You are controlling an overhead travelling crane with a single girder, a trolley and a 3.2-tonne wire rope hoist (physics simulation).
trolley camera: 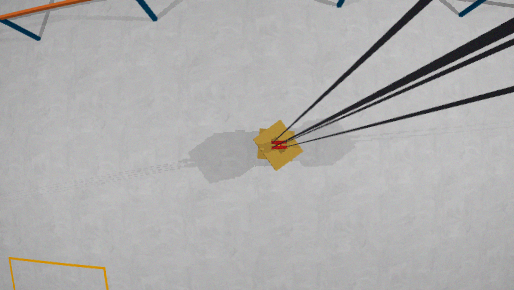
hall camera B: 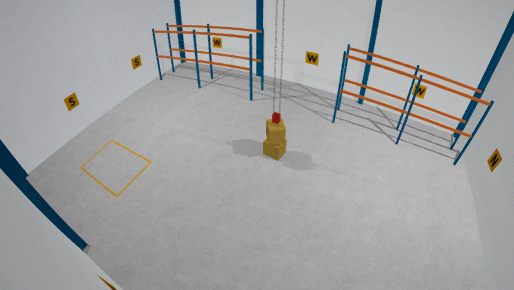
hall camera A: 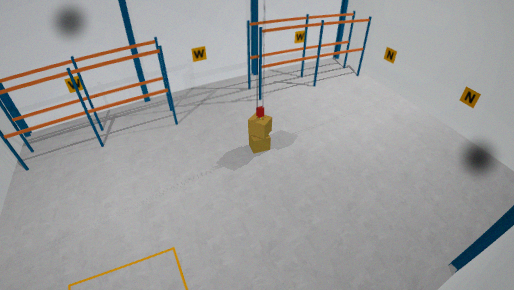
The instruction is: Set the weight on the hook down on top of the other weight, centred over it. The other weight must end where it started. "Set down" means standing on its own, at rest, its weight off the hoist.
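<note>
The gripper is the hook under a red hook block (hall camera A: pixel 260 111) (hall camera B: pixel 276 118) (trolley camera: pixel 279 145); the hook itself is too small to make out. It carries the upper ochre weight (hall camera A: pixel 255 128) (hall camera B: pixel 276 133) (trolley camera: pixel 275 160), which is upright and directly below the block. The other ochre weight (hall camera A: pixel 260 146) (hall camera B: pixel 274 149) (trolley camera: pixel 261 153) stands on the floor beneath it. In the trolley view the upper weight is turned relative to the lower one and covers most of it; lower corners show at the left and upper right. Whether the two weights touch cannot be told.
Blue and orange racks (hall camera A: pixel 161 75) (hall camera B: pixel 251 67) stand along the W wall, with a second rack (hall camera A: pixel 260 62) (hall camera B: pixel 410 110) beside them. A yellow floor outline (hall camera A: pixel 121 266) (hall camera B: pixel 134 179) (trolley camera: pixel 57 263) lies away from the weights. Shadows spread on both sides of the stack.
</note>
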